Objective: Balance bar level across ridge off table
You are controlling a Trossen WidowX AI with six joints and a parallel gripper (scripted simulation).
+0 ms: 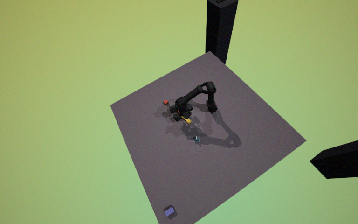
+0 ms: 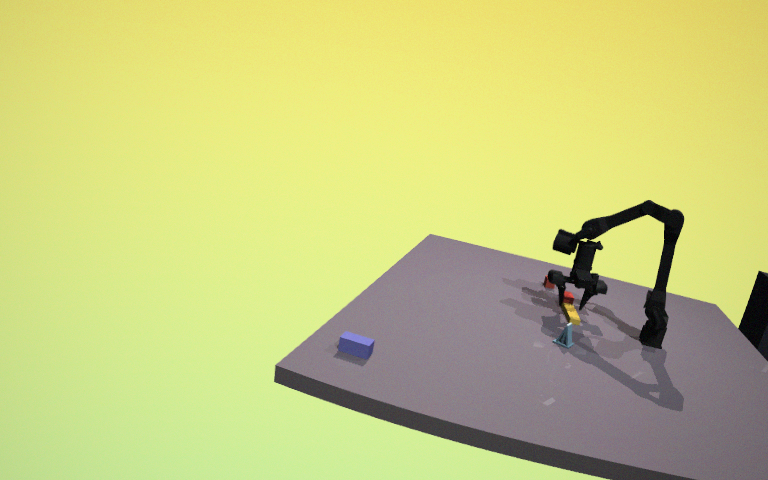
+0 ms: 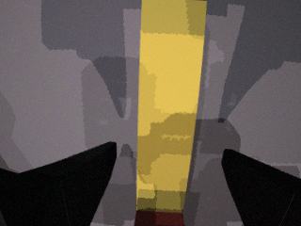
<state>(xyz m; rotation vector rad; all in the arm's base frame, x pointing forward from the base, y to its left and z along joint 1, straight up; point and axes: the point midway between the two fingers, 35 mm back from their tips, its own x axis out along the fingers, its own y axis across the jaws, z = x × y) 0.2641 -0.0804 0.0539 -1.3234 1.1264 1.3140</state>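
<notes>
Right now my gripper tip is 20 mm short of the teal ridge, 240 mm to the right of it and 10 mm below it. The rest, counted from my gripper tip: blue block 480 mm ahead, 580 mm to the left; small red cube 70 mm ahead, 230 mm to the right.
</notes>
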